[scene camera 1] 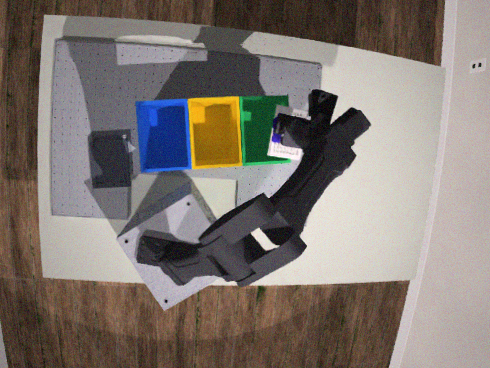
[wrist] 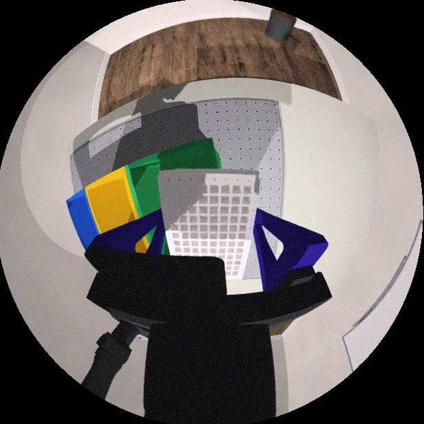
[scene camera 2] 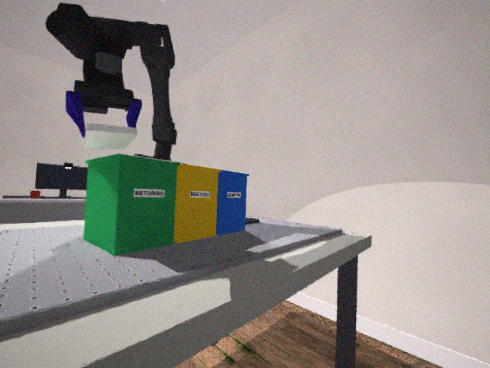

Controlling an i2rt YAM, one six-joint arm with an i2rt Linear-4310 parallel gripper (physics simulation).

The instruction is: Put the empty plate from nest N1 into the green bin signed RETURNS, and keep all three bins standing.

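Frame: origin at the arm's base, x ahead, y left, z up, level; centimetres.
Seen in the pictures: gripper, fingertip midpoint: (scene camera 1: 289, 123) (scene camera 2: 110, 137); arm's base at its link origin: (scene camera 1: 177, 255).
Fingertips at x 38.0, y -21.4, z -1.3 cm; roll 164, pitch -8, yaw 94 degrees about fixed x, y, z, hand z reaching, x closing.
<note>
Pixels of each thing's middle, then the offset from my fingertips to it. "spot": a spot on its surface instead. Level surfaces: height alone.
- pale gridded plate at the middle of its body: (scene camera 1: 288, 133) (scene camera 2: 108, 138) dx -2.3, dy -0.2, dz +0.3 cm
- green bin at the middle of its body: (scene camera 2: 129, 201) (scene camera 1: 259, 130) dx -2.6, dy +4.7, dz -13.2 cm
- RETURNS sign at a spot on its surface: (scene camera 2: 149, 193) spot: dx +5.7, dy +6.8, dz -11.1 cm
- yellow bin at the middle of its body: (scene camera 2: 179, 201) (scene camera 1: 213, 132) dx -6.0, dy +17.5, dz -13.2 cm
- blue bin at the middle of its body: (scene camera 1: 166, 135) (scene camera 2: 214, 200) dx -9.3, dy +30.3, dz -13.2 cm
- dark nest at the middle of its body: (scene camera 1: 109, 161) dx -20.7, dy +47.2, dz -21.4 cm
- perforated board at its surface level: dz -22.1 cm
- white table at its surface level: dz -23.5 cm
My gripper (scene camera 1: 290, 134) (scene camera 2: 108, 131) (wrist: 208, 212) is shut on the pale gridded plate (scene camera 1: 285, 151) (scene camera 2: 110, 140) (wrist: 215, 195), a blue finger on each side. The plate is held roughly level above the rim height of the green bin (scene camera 1: 257, 135) (scene camera 2: 145, 220) (wrist: 145, 185), with a gap below it in scene view 2. Seen from above, it overlaps the bin's right part and sticks out past the right wall. The RETURNS sign (scene camera 2: 149, 193) is on the green bin. The yellow bin (scene camera 1: 215, 137) (scene camera 2: 196, 220) and blue bin (scene camera 1: 165, 140) (scene camera 2: 231, 215) stand upright beside it.
A dark nest (scene camera 1: 111, 184) lies left of the blue bin on the perforated board (scene camera 1: 70, 100); its label is unreadable. The arm's grey base plate (scene camera 1: 167, 287) is at the front of the white table (scene camera 1: 380, 200). A monitor (scene camera 2: 60, 176) stands in the background.
</note>
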